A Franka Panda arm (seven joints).
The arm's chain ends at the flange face. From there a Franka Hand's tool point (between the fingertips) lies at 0.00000 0.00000 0.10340 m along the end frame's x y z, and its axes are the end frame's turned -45 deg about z.
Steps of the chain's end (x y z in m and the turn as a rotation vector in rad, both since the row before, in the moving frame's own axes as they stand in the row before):
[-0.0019 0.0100 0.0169 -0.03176 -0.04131 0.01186]
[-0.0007 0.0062 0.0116 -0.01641 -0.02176 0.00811]
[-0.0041 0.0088 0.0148 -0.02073 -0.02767 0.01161]
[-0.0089 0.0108 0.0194 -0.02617 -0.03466 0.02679]
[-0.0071 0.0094 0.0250 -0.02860 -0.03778 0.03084]
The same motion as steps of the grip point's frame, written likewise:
[-0.0138 0.0050 0.0168 0.00675 -0.05167 0.01186]
[-0.0077 0.0035 0.0116 0.00378 -0.02699 0.00811]
[-0.0127 0.0028 0.0147 0.00491 -0.03422 0.01161]
[-0.0184 0.0007 0.0193 0.00600 -0.04301 0.02679]
[-0.0165 0.0009 0.0249 0.00649 -0.04694 0.03084]

